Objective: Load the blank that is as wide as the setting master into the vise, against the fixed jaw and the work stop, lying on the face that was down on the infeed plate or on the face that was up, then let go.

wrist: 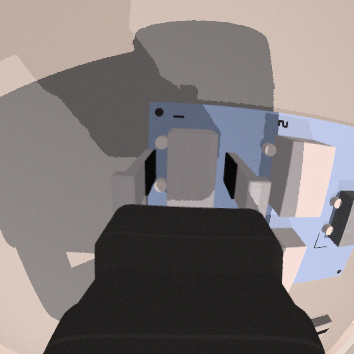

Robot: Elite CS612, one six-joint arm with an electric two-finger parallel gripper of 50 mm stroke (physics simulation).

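Places are measured from the arm's base along level axes (x ahead, y left, z up), in centimetres.
Pixels of known places: gripper, fingertip midpoint: [189,165].
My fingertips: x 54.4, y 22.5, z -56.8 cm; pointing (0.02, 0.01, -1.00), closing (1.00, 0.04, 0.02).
Ahead of a thing's pixels: the offset from my fingertips to its middle. "pt": to the spot under its first point.
A grey blank @[dx +0.1, dy -0.5, dz -0.7 cm] [192,162] lies on the blue infeed plate @[dx +9.4, dy -4.8, dz -2.9 cm] [245,117] by the mark 1, with two round pins on its left. My gripper [189,165] is open, one finger to each side of this blank, with a gap on both sides. The near end of the blank is hidden behind the gripper body. A second blank @[dx +9.4, dy -0.3, dz -0.7 cm] [302,177], pale on its sunlit face, stands by the mark 2, right of the right finger. A third pale block @[dx +9.4, dy -9.2, dz -0.7 cm] [294,252] shows partly behind the gripper body. The vise, its fixed jaw and the work stop do not show in the wrist view.
A dark grey block @[dx +17.9, dy -4.6, dz -1.2 cm] [345,220] sits at the right edge of the view against two pins; I cannot tell if it is the setting master. A pin @[dx +6.7, dy +1.4, dz -2.1 cm] [269,149] stands left of the second blank. A small grey and black part @[pt dx +24.2, dy -24.5, dz -1.4 cm] [322,324] shows at lower right.
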